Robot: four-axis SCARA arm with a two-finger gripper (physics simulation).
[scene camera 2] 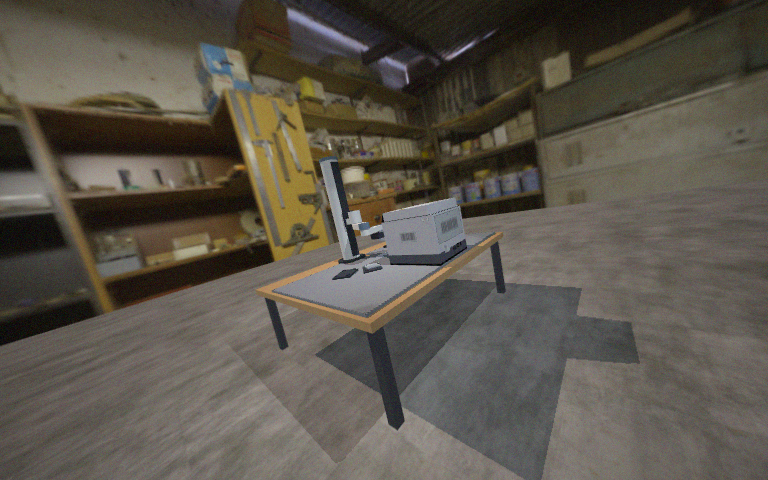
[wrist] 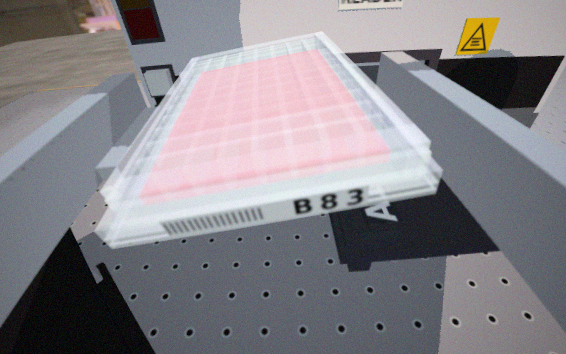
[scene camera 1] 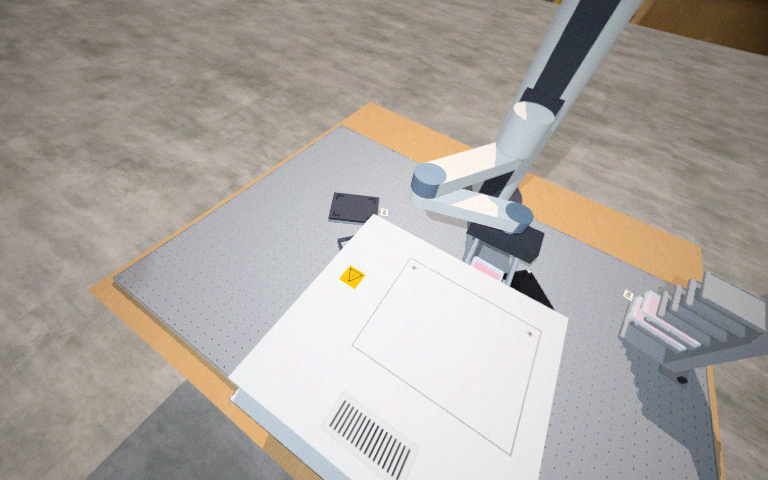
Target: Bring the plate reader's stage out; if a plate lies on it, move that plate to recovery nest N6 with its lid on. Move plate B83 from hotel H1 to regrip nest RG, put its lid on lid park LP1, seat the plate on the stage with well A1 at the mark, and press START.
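Frame: origin at the arm's base, x ahead, y left, z up, level; centimetres.
Seen in the pictures: gripper, fingertip midpoint: (wrist: 259, 84); arm's base at its link origin: (scene camera 2: 352, 259) (scene camera 1: 488, 194).
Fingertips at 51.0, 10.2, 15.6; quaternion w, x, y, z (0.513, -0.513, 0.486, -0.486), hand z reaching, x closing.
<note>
Offsets run from my fingertips to a thing's top centre, as dx, dy, dz. "*": to the spot under its first point.
Plate B83 @(-0.4, +0.0, +0.9) (scene camera 1: 485, 268) (wrist: 270, 120), clear with pink wells, is held level above the table, with what looks like its lid on. My gripper (scene camera 1: 490, 264) (wrist: 259, 84) is shut on it; a finger runs along each long side. The plate reader @(+29.1, -6.9, +20.4) (scene camera 1: 447, 362) (scene camera 2: 416, 234) (wrist: 300, 30) is the large white box in front of the gripper. In the wrist view a dark flat part @(* -5.1, -6.2, -4.3) (wrist: 425, 235) with a light letter A is partly hidden under the plate; I cannot tell whether it is the stage. Hotel @(* -23.5, +47.2, +8.8) (scene camera 1: 736, 302) stands at the right, with pink plates in lower slots.
A dark nest @(-10.9, -47.1, -12.5) (scene camera 1: 353, 207) (scene camera 2: 344, 273) lies left of the arm, its label too small to read. A dark frame @(+1.7, -33.8, -11.4) (scene camera 1: 343, 242) shows partly behind the reader's edge. A black part @(* -13.5, +13.5, -8.3) (scene camera 1: 531, 287) lies beside the gripper. A pale square button @(+9.7, +9.0, -1.7) (wrist: 158, 81) is on the reader's front.
</note>
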